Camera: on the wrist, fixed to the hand. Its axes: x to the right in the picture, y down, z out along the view.
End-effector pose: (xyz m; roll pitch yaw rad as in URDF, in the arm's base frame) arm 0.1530 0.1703 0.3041 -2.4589 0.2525 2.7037
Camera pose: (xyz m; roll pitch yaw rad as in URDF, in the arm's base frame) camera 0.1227 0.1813 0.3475 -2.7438 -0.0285 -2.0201
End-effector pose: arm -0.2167 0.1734 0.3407 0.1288 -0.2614 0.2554
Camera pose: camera -0.1803 0.1532 0.3063 0.4426 -0.5051 -1.4592
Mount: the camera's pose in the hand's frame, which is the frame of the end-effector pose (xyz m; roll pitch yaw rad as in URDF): 0.0202 -0.0338 -0.0370 0.1421 -0.6522 -1.5659
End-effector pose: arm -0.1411 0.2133 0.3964 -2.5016 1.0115 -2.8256
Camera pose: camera -0.1899 0.1921 0.4057 -1.9850 0.0098 -1.2465
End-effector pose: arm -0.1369 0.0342 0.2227 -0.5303 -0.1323 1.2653
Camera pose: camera -0.0846 0.0408 0.2107 0.4746 -1.1629 -0.6082
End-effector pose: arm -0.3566 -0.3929 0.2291 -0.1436 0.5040 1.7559
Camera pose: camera -0.3189 -0.3835 0.1915 -0.5249 -0.6735 0.6471
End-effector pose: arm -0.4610 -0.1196 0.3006 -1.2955 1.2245 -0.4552
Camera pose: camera -0.4556 -0.1721 0.2892 -1.5576 -0.3172 -0.0574
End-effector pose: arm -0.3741 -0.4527 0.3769 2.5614 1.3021 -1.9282
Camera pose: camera -0.3347 -0.4859 0.3607 -1.5170 0.2570 0.8630
